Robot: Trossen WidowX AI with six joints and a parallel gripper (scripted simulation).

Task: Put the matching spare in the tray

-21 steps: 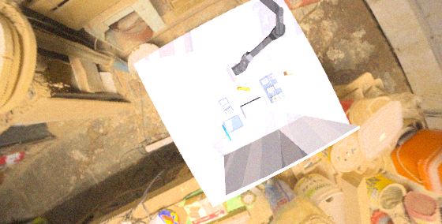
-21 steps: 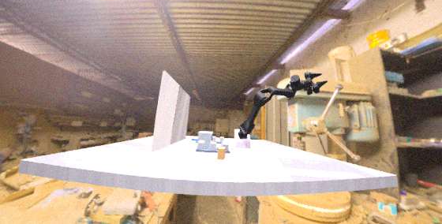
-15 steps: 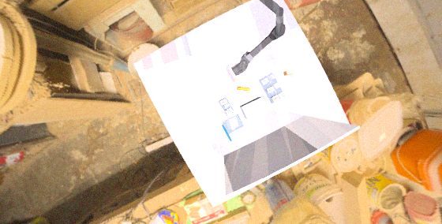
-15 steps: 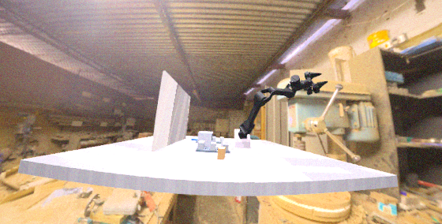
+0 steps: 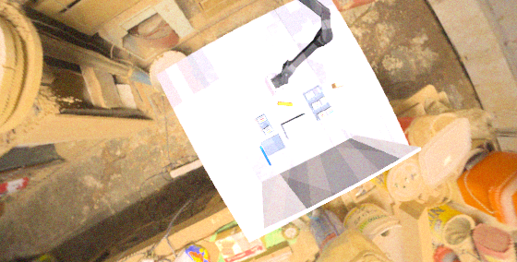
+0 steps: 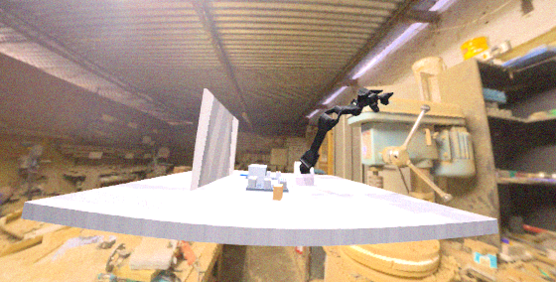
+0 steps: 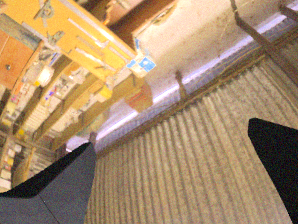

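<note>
Now: the white spare block 71 cm ahead of my gripper tip and 55 cm below it. Round my gripper tip: tan block: 67 cm ahead, 14 cm to the left, 56 cm below; mounted unit: 75 cm ahead, 23 cm to the right, 54 cm below; blue-rimmed tray: 78 cm ahead, 42 cm to the right, 58 cm below.
</note>
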